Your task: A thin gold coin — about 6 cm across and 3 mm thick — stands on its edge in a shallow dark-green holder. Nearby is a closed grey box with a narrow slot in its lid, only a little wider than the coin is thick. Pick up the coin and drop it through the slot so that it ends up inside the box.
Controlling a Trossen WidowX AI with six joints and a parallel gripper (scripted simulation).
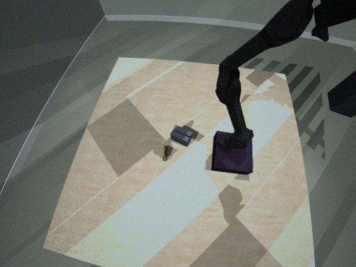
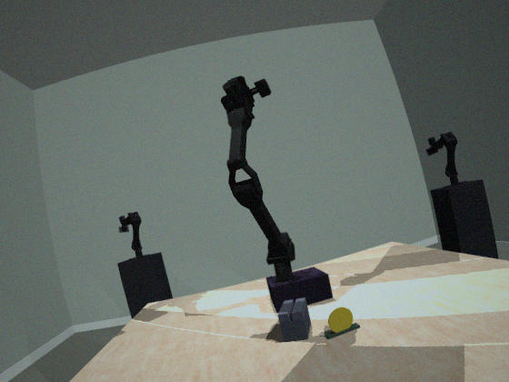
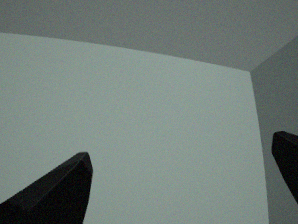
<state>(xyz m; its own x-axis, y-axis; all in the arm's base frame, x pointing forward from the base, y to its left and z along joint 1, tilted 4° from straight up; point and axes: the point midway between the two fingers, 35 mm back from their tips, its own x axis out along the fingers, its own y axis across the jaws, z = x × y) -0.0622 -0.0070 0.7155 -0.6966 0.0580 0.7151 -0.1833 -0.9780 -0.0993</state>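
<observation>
My gripper tip is now 78 cm above the gold coin, 44 cm short of it and 12 cm to the right of it.
</observation>
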